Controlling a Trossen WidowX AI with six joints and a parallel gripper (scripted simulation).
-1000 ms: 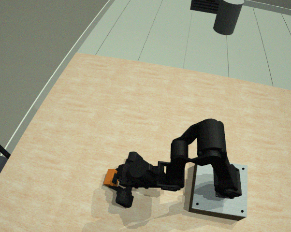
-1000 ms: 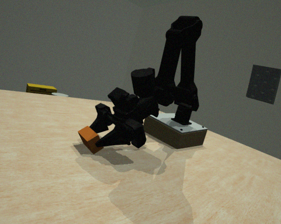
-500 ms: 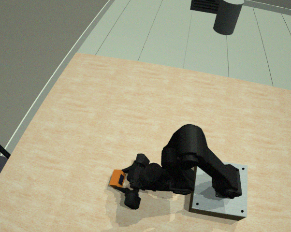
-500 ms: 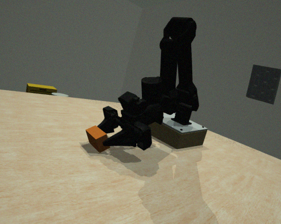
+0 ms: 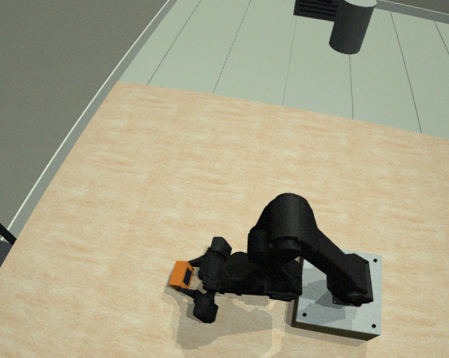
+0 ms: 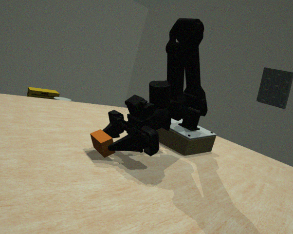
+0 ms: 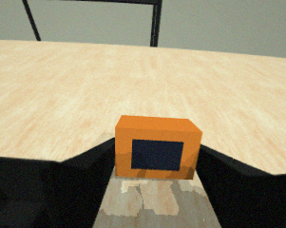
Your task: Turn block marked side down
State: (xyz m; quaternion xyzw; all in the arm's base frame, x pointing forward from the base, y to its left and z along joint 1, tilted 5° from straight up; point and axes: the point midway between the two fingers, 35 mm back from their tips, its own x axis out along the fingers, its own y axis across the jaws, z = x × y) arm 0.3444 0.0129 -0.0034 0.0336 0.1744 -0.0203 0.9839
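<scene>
Right now the orange block is 10 mm behind my gripper tip.
</scene>
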